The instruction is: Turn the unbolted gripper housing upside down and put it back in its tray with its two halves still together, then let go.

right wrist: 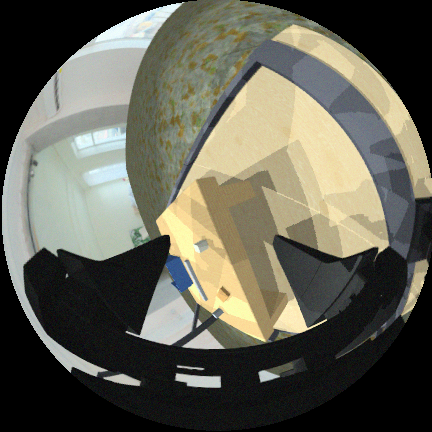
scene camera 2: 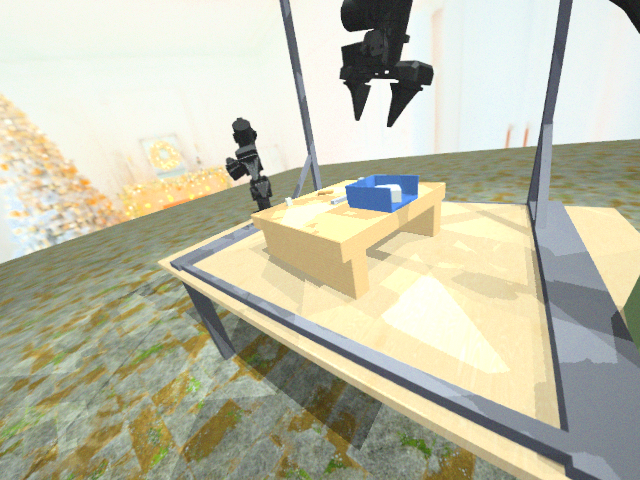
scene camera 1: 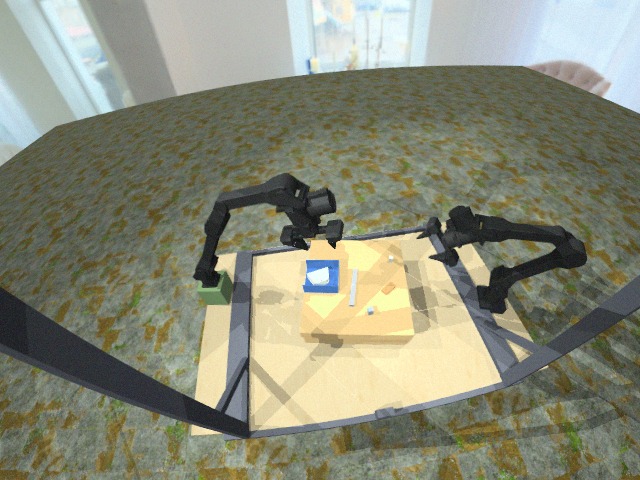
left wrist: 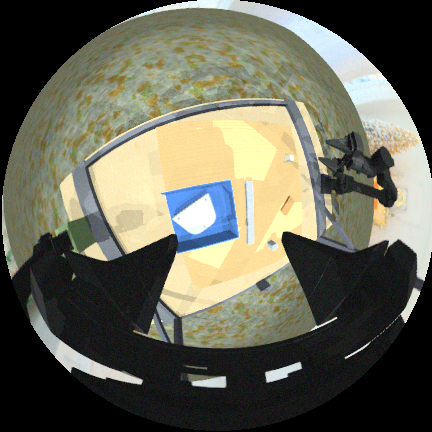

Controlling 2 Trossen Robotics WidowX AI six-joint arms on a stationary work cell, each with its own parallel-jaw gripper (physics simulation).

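Frame: origin at the left arm's base, x left, y back, z up, level; centimetres.
Where they show: left gripper, fingertip midpoint: (scene camera 2: 372, 123) (scene camera 1: 321, 248) (left wrist: 230, 238); right gripper, fingertip midpoint: (right wrist: 222, 240) (scene camera 2: 260, 189) (scene camera 1: 422, 247) (left wrist: 321, 150); left arm's base, link origin: (scene camera 1: 211, 280) (left wrist: 65, 241); right arm's base, link origin: (scene camera 1: 491, 297) (left wrist: 327, 183).
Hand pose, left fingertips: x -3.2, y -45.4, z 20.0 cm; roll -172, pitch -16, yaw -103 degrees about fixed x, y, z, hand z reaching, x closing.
Observation:
Each offset is from my left fingertips to the top centre of the thing.
The white gripper housing @(dx -0.6, dy +1.5, dz -13.3 cm) (scene camera 1: 318, 276) (scene camera 2: 395, 193) (left wrist: 198, 215) lies inside the blue tray. Its flat, roughly fan-shaped face with small dark holes shows in the left wrist view; the seam between its halves is too small to make out. The blue tray @(dx -0.4, dy +0.9, dz -11.8 cm) (scene camera 1: 328, 289) (scene camera 2: 368, 199) (left wrist: 232, 201) (right wrist: 178, 274) stands on the raised wooden stand. My left gripper (scene camera 1: 318, 245) (scene camera 2: 373, 124) (left wrist: 230, 238) is open and empty, high above the tray and pointing down. My right gripper (scene camera 1: 424, 246) (right wrist: 222, 240) is open and empty, off to the right of the stand in scene camera 1.
On the wooden stand (scene camera 1: 330, 328) (scene camera 2: 310, 263) are a long pale bar @(dx -3.8, dy -10.1, dz -16.0 cm) (scene camera 1: 353, 287) (left wrist: 250, 212) beside the tray, an orange block @(dx -5.1, dy -22.1, dz -16.2 cm) (scene camera 1: 388, 288) (left wrist: 287, 205), and two small pale blocks @(dx -13.9, dy -14.7, dz -14.4 cm) (scene camera 1: 370, 310) @(dx +7.3, dy -25.0, dz -15.0 cm) (scene camera 1: 390, 258). A dark frame edges the table, with posts rising from it.

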